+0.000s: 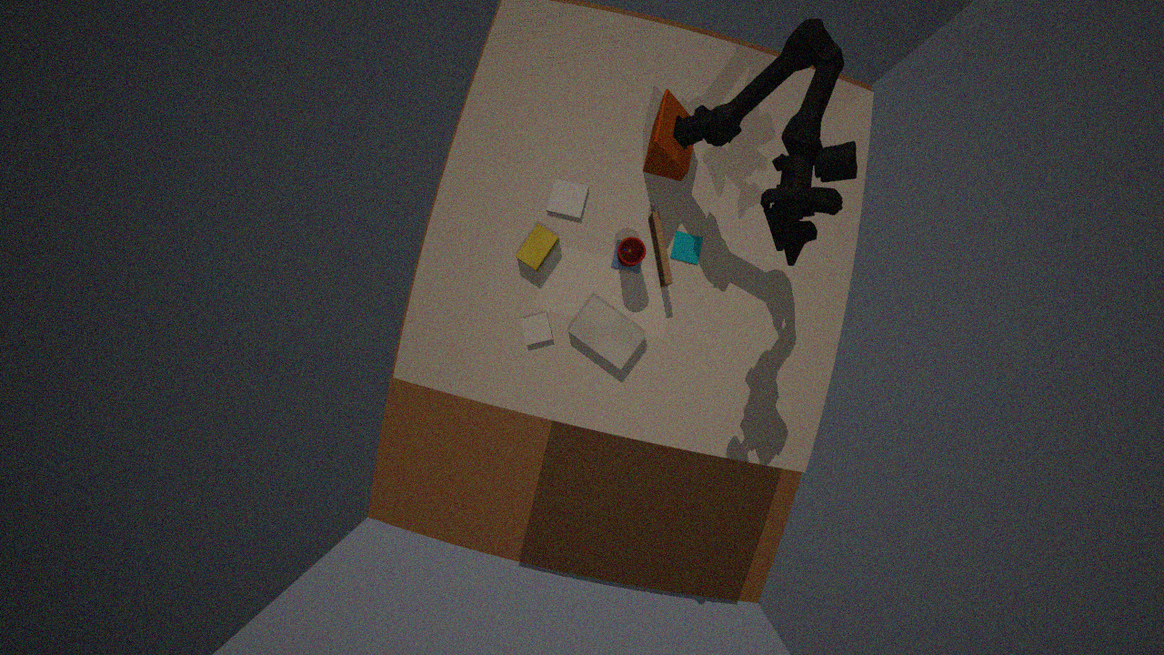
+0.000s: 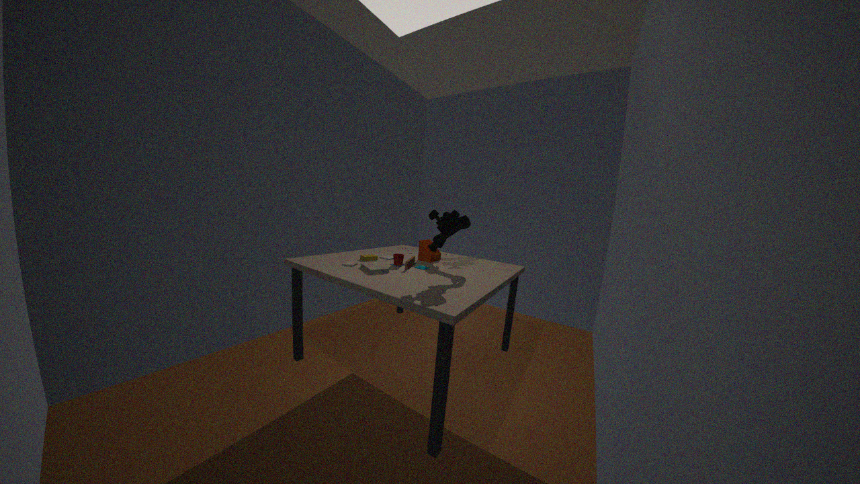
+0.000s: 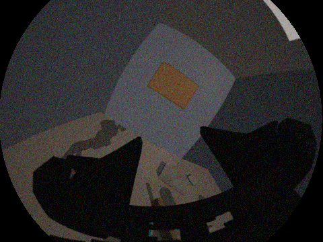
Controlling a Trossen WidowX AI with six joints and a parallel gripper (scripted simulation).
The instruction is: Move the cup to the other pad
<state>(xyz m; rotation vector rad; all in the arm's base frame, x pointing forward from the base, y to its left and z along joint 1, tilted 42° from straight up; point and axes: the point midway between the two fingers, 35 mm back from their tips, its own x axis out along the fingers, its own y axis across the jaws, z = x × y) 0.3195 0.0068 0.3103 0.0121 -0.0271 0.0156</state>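
My gripper tip is 290 mm above the red cup and 270 mm to the left of it. From my gripper tip the other things lie so: teal pad 340 mm below, 110 mm to the right, 70 mm behind; wooden bar 310 mm below, 190 mm to the right, 40 mm behind; large white block 320 mm below, 270 mm to the right, 220 mm ahead.
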